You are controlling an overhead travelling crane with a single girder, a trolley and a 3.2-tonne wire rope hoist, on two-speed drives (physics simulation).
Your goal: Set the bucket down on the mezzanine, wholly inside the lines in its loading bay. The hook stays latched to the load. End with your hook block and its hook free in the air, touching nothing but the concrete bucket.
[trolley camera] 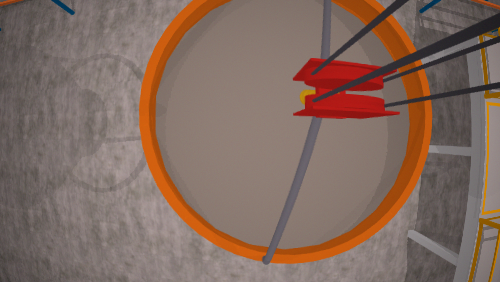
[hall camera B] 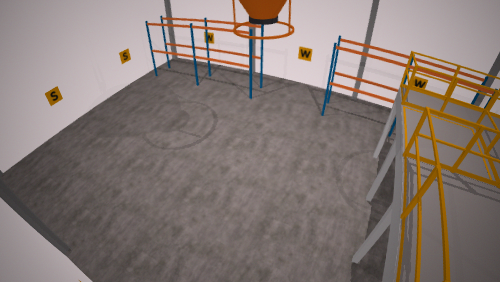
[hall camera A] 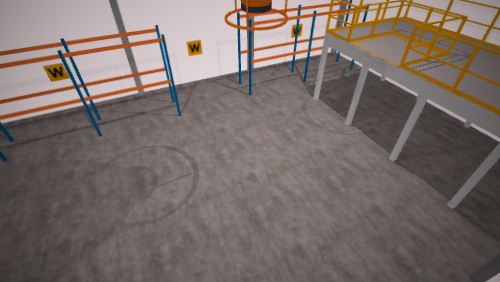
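Observation:
The concrete bucket [hall camera A: 256, 6] [hall camera B: 263, 8] [trolley camera: 148, 115], an orange funnel with a ring foot, hangs upright in the air, its top cut off in both hall views. In the trolley view the red hook block [trolley camera: 347, 105] is over the bucket's opening, with the yellow hook [trolley camera: 306, 96] partly hidden under it and shut on the bucket's grey bail [trolley camera: 300, 177]. The mezzanine [hall camera A: 370, 59] [hall camera B: 475, 215] [trolley camera: 472, 150] stands to the right of the bucket. Thin yellow lines [trolley camera: 485, 160] show on its deck at the right edge of the trolley view.
Yellow railings [hall camera A: 462, 67] [hall camera B: 442, 220] [trolley camera: 477, 255] stand along the mezzanine, with a gap between railings beside the lines in the trolley view. Blue and orange racks [hall camera A: 171, 82] [hall camera B: 195, 55] stand along the W wall. Grey legs [hall camera A: 357, 95] [hall camera B: 382, 180] carry the mezzanine.

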